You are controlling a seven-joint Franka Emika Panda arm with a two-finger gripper.
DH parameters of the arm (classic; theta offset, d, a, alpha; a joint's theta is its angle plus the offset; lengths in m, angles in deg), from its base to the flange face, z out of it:
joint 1: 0 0.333 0 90
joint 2: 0 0 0 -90
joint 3: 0 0.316 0.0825 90
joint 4: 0 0 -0.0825 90
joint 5: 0 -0.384 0 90
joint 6: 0 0 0.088 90
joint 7: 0 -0.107 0 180
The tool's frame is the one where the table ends.
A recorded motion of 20 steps. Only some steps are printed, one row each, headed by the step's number.
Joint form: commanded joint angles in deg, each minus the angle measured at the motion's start. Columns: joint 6, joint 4, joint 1, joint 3, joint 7, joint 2, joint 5.
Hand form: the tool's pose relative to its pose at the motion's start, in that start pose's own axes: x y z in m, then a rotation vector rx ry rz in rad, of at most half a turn. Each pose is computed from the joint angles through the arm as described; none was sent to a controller.
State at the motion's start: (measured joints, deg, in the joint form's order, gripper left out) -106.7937 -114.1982 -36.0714 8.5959 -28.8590 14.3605 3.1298
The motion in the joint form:
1: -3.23 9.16 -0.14 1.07 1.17 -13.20 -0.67
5: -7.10 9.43 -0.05 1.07 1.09 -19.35 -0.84
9: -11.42 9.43 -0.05 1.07 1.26 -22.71 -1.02
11: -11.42 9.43 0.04 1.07 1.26 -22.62 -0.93
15: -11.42 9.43 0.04 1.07 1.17 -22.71 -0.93
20: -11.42 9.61 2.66 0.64 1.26 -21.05 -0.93
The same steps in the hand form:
1: 0.0559 -0.0391 0.0447 0.0375 -0.0314 -0.0367
5: 0.0721 -0.0517 0.1002 0.0411 -0.0713 -0.0381
9: 0.0821 -0.0591 0.1294 0.0615 -0.0622 -0.0389
11: 0.0816 -0.0598 0.1283 0.0610 -0.0600 -0.0411
15: 0.0817 -0.0599 0.1293 0.0604 -0.0616 -0.0396
20: 0.0697 -0.0786 0.1080 0.0752 -0.0313 -0.0781

